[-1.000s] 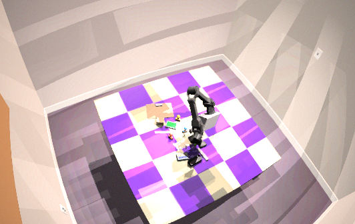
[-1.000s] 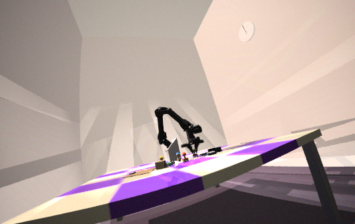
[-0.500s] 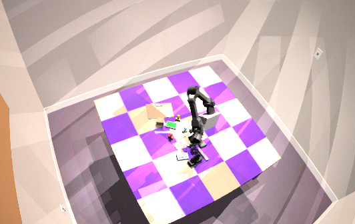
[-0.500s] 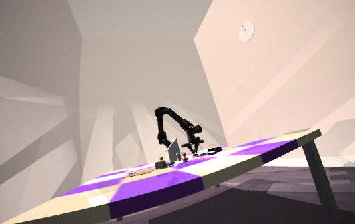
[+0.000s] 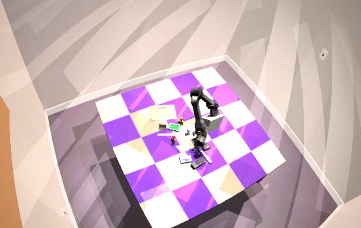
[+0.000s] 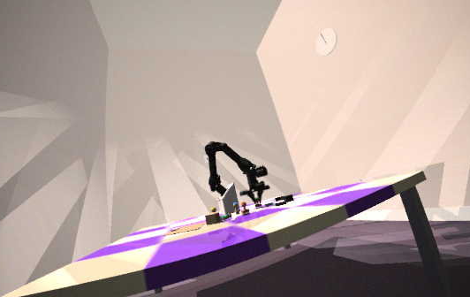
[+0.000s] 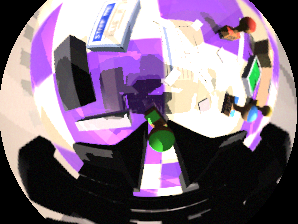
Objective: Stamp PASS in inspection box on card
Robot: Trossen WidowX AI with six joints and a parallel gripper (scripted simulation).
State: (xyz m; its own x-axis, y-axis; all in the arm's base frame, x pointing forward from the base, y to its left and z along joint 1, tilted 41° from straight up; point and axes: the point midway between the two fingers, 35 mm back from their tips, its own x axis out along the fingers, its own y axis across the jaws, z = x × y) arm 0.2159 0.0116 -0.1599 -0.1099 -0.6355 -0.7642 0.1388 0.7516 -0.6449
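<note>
My gripper tip is 26 cm to the left of the green ink pad, 6 cm short of it and 2 cm above it. Round my gripper tip: grey bar: 11 cm to the left, 2 cm below, 1 cm ahead; black box: 12 cm to the left, 10 cm ahead; white card: 10 cm ahead, 6 cm to the right, 2 cm below.
</note>
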